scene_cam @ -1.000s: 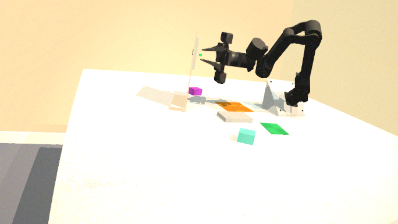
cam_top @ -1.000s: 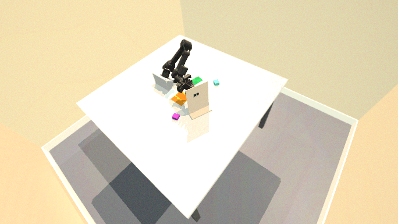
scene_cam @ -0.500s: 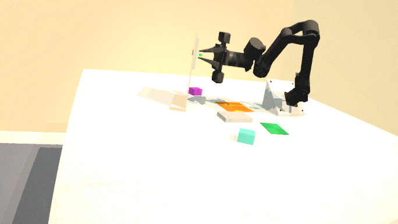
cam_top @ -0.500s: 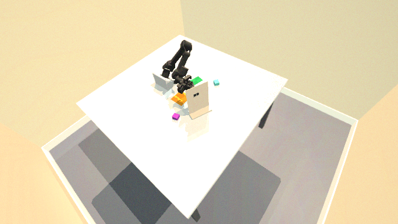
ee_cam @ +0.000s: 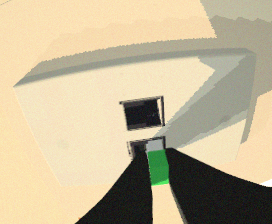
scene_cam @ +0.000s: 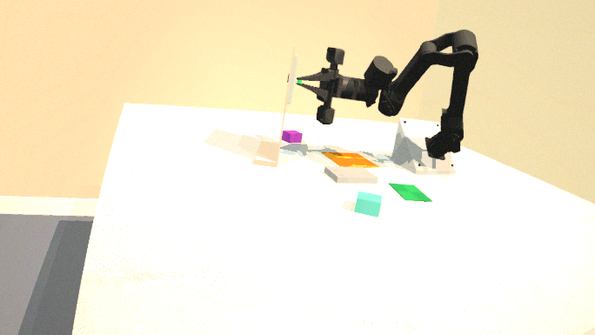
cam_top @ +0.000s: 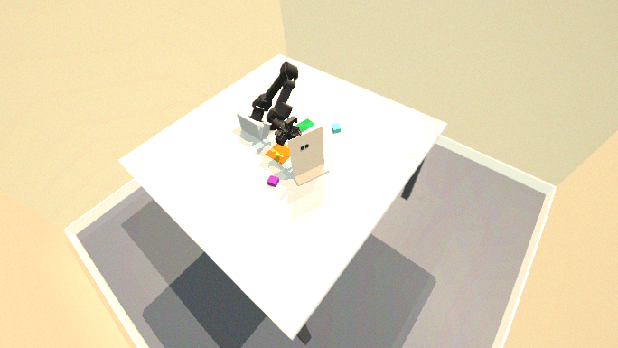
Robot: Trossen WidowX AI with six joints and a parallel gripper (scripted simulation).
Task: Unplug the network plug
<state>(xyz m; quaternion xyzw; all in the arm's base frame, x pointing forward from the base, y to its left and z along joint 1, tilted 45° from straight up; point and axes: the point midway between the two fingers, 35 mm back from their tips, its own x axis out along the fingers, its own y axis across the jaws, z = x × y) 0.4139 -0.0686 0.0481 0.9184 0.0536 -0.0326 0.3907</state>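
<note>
The orange square is 19 cm below my gripper tip, 19 cm behind it and 2 cm to the right of it. Round my gripper tip: beige panel 7 cm below, 2 cm ahead, 1 cm to the right; then network plug right at my gripper tip.
</note>
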